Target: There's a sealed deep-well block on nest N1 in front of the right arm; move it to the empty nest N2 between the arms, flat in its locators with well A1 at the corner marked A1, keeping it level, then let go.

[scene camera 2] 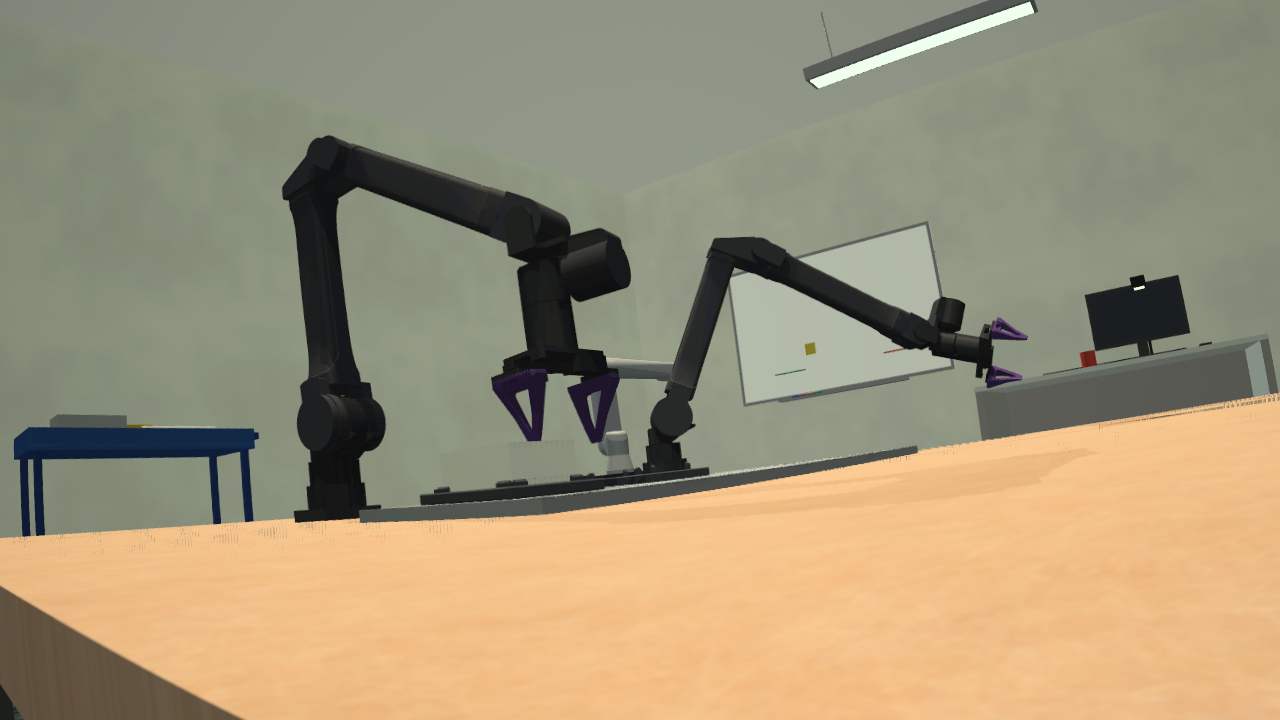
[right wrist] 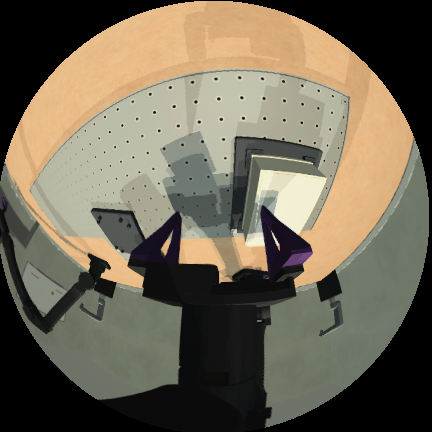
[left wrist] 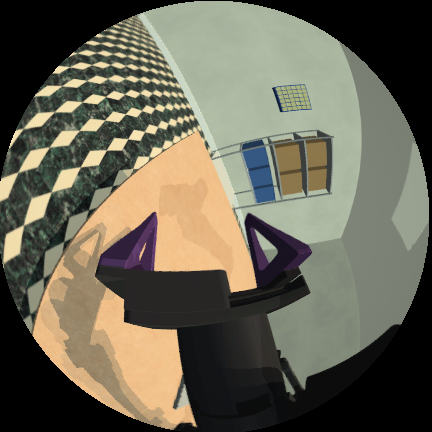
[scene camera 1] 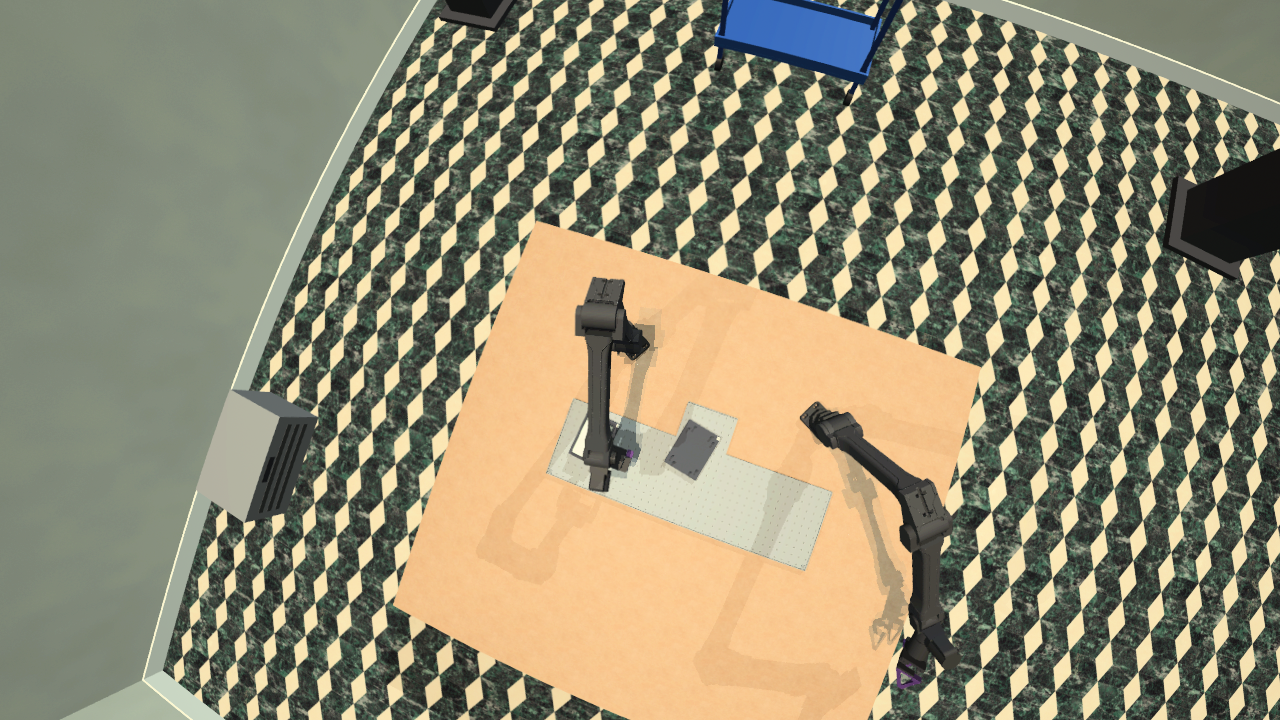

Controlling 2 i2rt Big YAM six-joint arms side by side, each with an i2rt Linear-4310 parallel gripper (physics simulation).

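Places are measured from the left arm's base along level axes (x back, y down, z right), in millimetres.
Pixels of known places: left gripper, fingertip midpoint: (scene camera 2: 1024,358) (left wrist: 202,216) (scene camera 1: 902,676); right gripper, fingertip midpoint: (right wrist: 219,211); left arm's base at its link origin: (right wrist: 99,260) (scene camera 1: 819,422); right arm's base at its link origin: (scene camera 2: 338,519) (right wrist: 250,274).
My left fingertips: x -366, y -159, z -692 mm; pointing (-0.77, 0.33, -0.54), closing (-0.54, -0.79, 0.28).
Ahead of a thing's pixels: the offset from my left fingertips to its top centre. "spot": to the spot under its first point. Level surfaces: height alone.
The pale sealed block @(dy +92, dx -234, dz +1159 mm) (scene camera 1: 581,440) (scene camera 2: 541,461) (right wrist: 295,195) sits on the dark nest N1 @(spot: dy +134, dx -304, dz +1122 mm) (right wrist: 280,144); the right arm partly hides it in scene camera 1. Dark nest N2 @(dy +124, dx -12, dz +915 mm) (scene camera 1: 693,449) (right wrist: 117,227) is empty, with a small white mark at one corner. My right gripper (scene camera 1: 629,454) (scene camera 2: 565,441) (right wrist: 219,211) is open, pointing down, with nothing between its fingers. It hangs above the plate, shifted from the block toward N2; one finger overlaps the block in the right wrist view. My left gripper (scene camera 1: 907,685) (scene camera 2: 1020,354) (left wrist: 202,216) is open and empty, far from both nests.
A pale perforated plate @(dy +146 mm) (scene camera 1: 787,537) (right wrist: 150,135) lies under the nests on the wooden table @(dy +159 mm) (scene camera 1: 492,358). The left arm (scene camera 1: 926,573) reaches past the table's right edge. A blue cart (scene camera 1: 796,40) (scene camera 2: 134,440) stands beyond the table.
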